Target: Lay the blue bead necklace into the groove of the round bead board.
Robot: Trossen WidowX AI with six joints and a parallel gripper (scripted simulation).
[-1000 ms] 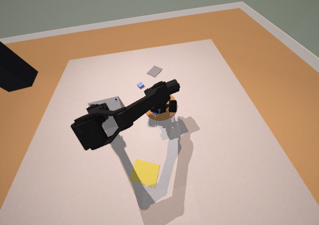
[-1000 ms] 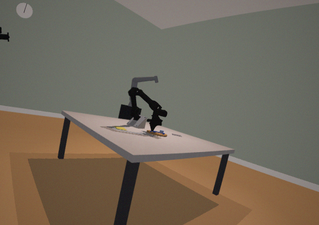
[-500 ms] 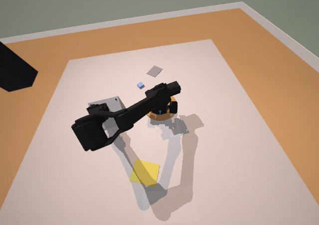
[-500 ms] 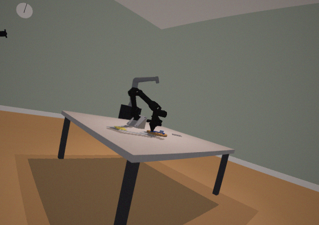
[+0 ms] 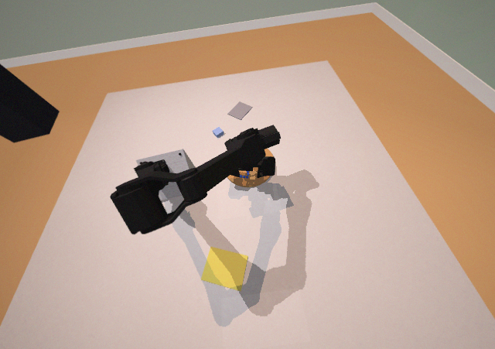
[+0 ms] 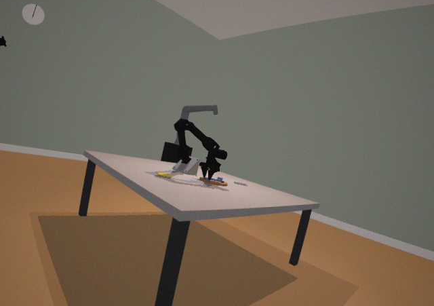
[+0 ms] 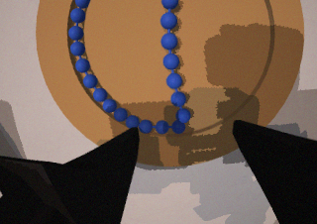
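The round bead board lies 2 cm ahead of my gripper tip, 6 cm to the left of it and 1 cm below it. Round my gripper tip: yellow square patch: 14 cm behind, 26 cm to the right, 2 cm below; flat grey tile: 6 cm ahead, 37 cm to the left, 2 cm below; light blue cube: 7 cm behind, 26 cm to the left, 1 cm below.
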